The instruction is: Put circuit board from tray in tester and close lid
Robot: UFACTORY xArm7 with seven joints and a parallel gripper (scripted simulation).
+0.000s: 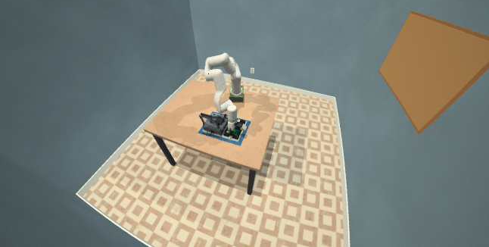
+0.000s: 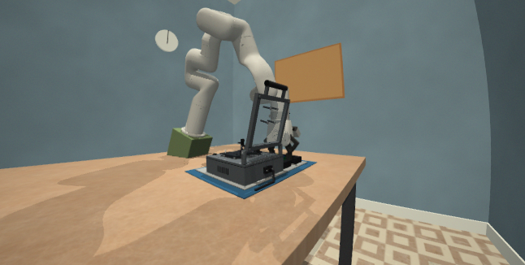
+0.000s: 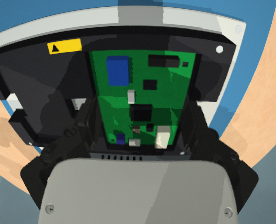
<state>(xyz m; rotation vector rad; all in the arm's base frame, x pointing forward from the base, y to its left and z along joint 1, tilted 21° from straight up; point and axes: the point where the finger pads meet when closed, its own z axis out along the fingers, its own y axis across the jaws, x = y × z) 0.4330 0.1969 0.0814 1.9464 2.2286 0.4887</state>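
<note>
Now: hand 130 mm to the left of the grey tester, 90 mm below it and 10 mm short of it. From my hand the other things lie so: clear lid (160 mm above, 150 mm to the right, 110 mm ahead); then green circuit board (right at my hand).
</note>
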